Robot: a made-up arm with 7 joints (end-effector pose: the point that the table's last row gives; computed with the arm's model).
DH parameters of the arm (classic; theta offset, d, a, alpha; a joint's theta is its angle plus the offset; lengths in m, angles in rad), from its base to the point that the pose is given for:
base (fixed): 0 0 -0.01 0
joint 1: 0 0.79 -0.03 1.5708
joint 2: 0 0.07 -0.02 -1.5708
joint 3: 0 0.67 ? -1.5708
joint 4: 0 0.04 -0.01 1.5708
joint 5: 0 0.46 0.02 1.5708
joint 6: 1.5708 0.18 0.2 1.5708
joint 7: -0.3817 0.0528 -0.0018 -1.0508
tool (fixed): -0.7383 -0.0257 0 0
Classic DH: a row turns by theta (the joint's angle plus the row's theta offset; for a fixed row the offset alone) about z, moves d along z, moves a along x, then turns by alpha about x.
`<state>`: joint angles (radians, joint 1 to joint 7).
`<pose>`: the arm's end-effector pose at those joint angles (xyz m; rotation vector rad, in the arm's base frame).
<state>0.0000 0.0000 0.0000 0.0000 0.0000 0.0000 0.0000</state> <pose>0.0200 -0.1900 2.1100 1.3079 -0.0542 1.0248</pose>
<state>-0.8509 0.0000 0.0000 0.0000 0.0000 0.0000 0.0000</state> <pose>-0.1330 -0.1478 2.1100 1.1134 -0.5612 0.2929</pose>
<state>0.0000 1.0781 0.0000 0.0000 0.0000 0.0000 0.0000</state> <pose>-1.1746 -0.1900 1.4673 0.6231 -0.8620 1.6203</pose>
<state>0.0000 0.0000 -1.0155 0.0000 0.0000 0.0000 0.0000</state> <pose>-0.1198 -0.2013 2.1100 1.0602 -0.6488 0.1501</pose>
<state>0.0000 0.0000 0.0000 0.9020 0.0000 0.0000 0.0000</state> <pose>0.5110 -0.1900 1.8238 1.6611 0.6264 0.3604</pose>
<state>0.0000 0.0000 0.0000 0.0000 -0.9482 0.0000 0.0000</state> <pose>-0.1350 -0.1721 2.1100 1.0826 -0.6134 0.2085</pose>
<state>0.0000 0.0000 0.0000 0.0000 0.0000 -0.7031 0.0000</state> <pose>0.1334 -0.1900 2.0391 1.6016 0.4776 0.5185</pose>
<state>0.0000 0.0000 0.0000 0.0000 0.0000 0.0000 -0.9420</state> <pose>0.0200 -0.2063 2.0979 0.4444 0.3881 0.8734</pose>
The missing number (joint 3, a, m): 0.03
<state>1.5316 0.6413 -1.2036 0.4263 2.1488 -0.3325 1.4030</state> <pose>0.2844 -0.5191 1.9814 -1.2908 -1.7692 -0.7801</pose>
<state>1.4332 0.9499 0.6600 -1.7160 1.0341 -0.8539 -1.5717</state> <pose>0.1763 -1.0430 0.8576 -0.8149 -2.1542 1.0784</pose>
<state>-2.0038 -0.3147 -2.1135 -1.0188 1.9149 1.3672 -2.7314</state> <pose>0.0124 -0.4699 1.8594 -1.0524 2.1099 -1.1306</pose>
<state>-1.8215 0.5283 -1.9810 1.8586 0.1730 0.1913 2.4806</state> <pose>-0.4689 0.7515 0.9559 1.1596 0.9483 -0.6811</pose>
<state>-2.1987 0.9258 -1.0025 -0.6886 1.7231 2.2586 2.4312</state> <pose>0.4773 0.8351 1.3309 1.6494 0.7655 1.5556</pose>
